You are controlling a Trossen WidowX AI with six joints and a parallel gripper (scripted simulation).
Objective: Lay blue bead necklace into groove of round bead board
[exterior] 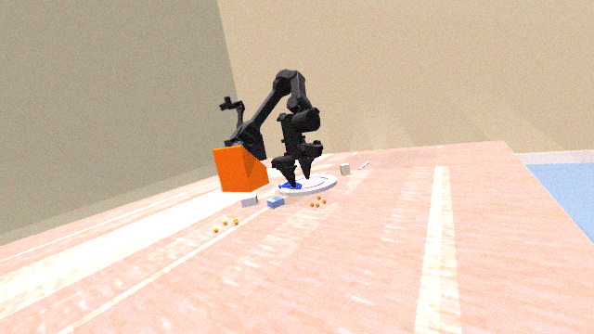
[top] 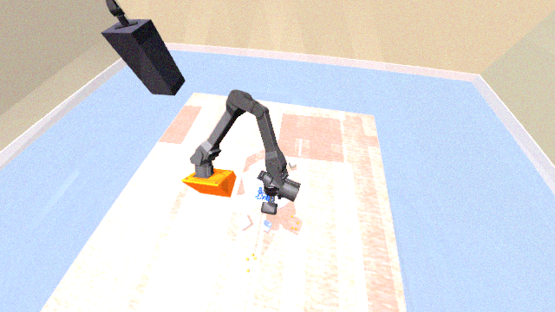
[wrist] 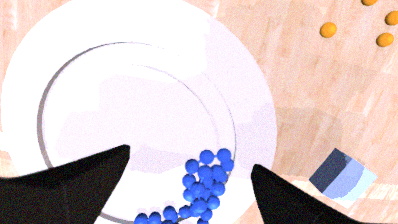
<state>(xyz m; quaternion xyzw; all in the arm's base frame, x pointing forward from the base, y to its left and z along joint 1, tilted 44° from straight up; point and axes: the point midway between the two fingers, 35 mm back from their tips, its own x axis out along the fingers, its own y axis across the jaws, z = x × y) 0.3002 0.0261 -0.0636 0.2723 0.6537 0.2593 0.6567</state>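
My gripper tip is 4 cm to the right of the round white bead board, 1 cm past it and 1 cm above it. Round my gripper tip: white block 13 cm to the right, 11 cm behind, 1 cm below; light blue cube 13 cm to the right, 1 cm below, 1 cm behind; beige cube 18 cm to the left, 8 cm ahead.
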